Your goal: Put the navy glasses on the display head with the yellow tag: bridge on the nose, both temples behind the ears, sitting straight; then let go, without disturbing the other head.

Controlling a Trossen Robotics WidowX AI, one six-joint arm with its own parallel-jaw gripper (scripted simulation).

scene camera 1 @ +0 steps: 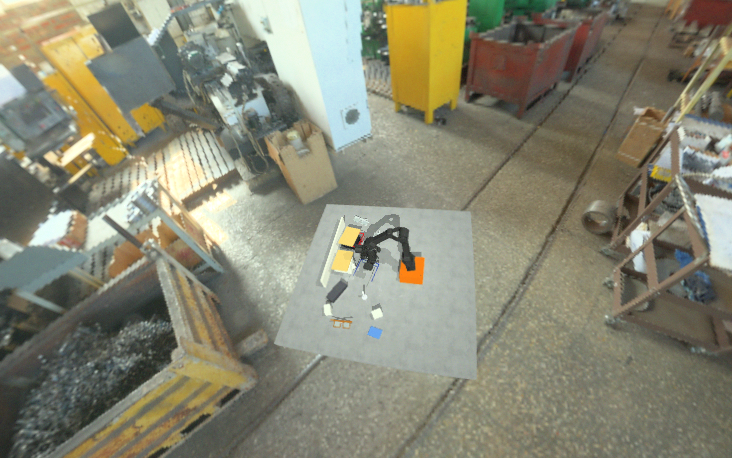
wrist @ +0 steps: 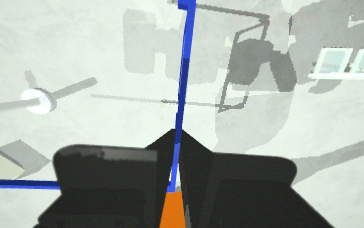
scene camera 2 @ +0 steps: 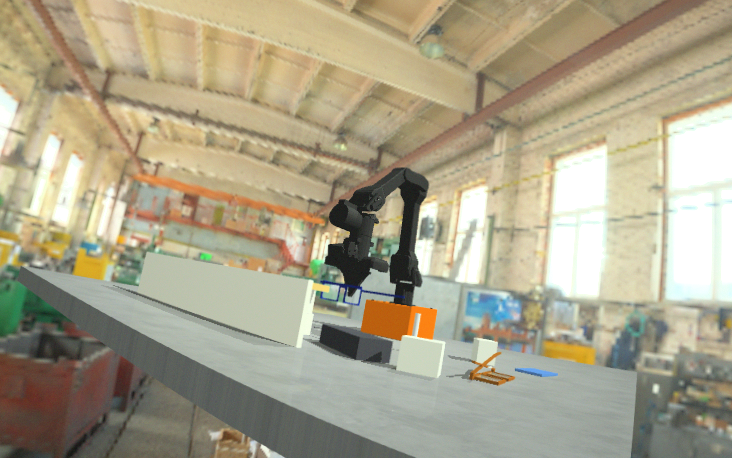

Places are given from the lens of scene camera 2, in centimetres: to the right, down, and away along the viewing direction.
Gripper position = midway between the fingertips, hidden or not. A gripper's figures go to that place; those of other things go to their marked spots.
my gripper (scene camera 2: 349,296): -4, 17, 102
dark box (scene camera 2: 360,346): -1, 18, 62
white block (scene camera 2: 420,356): 8, 18, 57
